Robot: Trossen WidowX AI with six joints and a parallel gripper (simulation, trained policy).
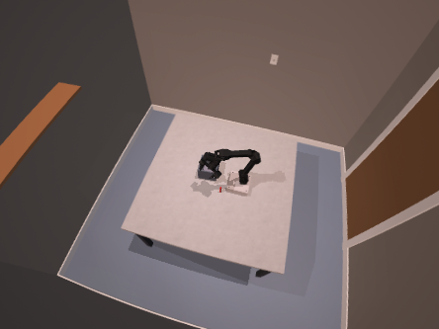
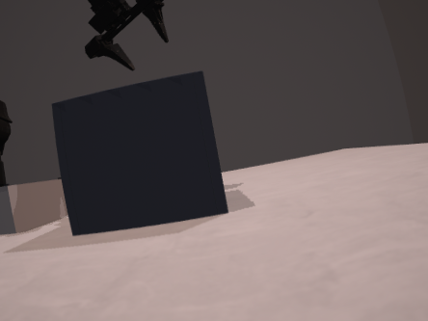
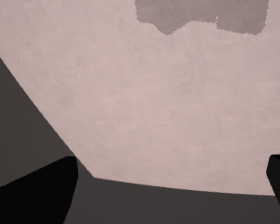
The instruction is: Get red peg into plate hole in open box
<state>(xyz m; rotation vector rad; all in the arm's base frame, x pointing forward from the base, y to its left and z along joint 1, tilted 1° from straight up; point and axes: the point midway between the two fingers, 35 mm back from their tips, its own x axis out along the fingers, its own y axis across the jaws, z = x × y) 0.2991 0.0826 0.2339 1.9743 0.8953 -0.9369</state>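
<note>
Right now my gripper tip is 130 mm past the red peg and 230 mm above it. Also, from my gripper tip: plate: 10 mm behind, 180 mm to the right, 220 mm below.
</note>
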